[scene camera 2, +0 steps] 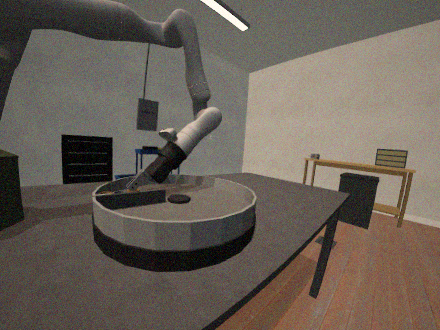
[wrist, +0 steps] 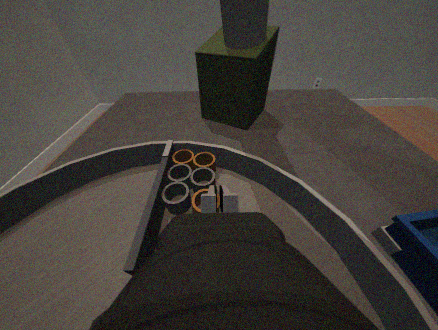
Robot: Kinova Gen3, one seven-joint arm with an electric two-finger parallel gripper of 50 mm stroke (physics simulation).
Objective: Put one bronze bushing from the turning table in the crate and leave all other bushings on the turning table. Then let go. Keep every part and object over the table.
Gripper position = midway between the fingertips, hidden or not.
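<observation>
The gripper [scene camera 2: 129, 189], [wrist: 218, 194] is visible. A round turning table [scene camera 2: 189, 222], [wrist: 82, 230] is visible as well.
</observation>
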